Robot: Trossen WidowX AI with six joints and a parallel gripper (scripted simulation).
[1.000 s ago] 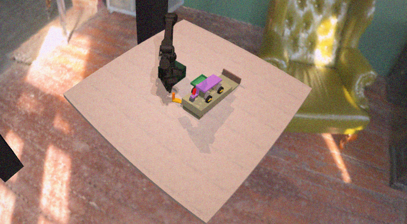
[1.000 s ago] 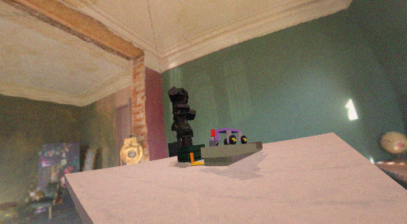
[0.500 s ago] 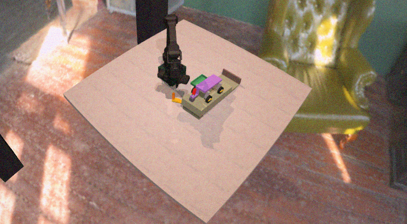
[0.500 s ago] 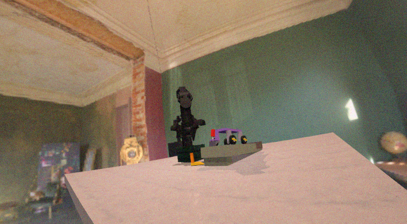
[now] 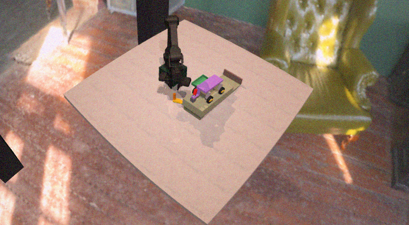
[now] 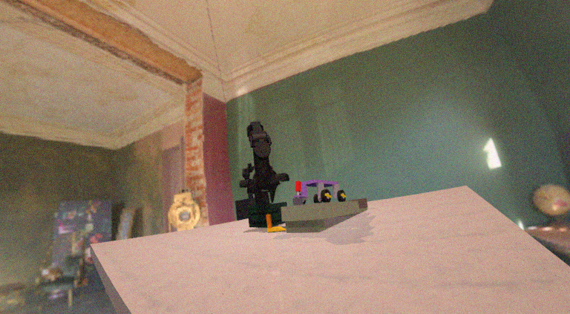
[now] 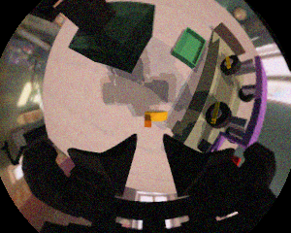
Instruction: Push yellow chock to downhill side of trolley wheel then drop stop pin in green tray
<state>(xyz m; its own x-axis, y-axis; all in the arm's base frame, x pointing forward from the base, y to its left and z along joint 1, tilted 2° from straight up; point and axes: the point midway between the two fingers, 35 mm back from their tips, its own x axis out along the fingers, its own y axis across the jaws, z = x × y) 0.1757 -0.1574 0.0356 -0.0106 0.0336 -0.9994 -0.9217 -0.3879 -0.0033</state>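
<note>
Right now my gripper tip is 20 mm short of the yellow chock, 10 mm to the right of it and 90 mm above it. The rest, counted from my gripper tip: purple trolley: 160 mm ahead, 140 mm to the left; red-headed stop pin: 130 mm ahead, 20 mm to the left, 20 mm above; ramp: 160 mm ahead, 140 mm to the left, 60 mm below.
</note>
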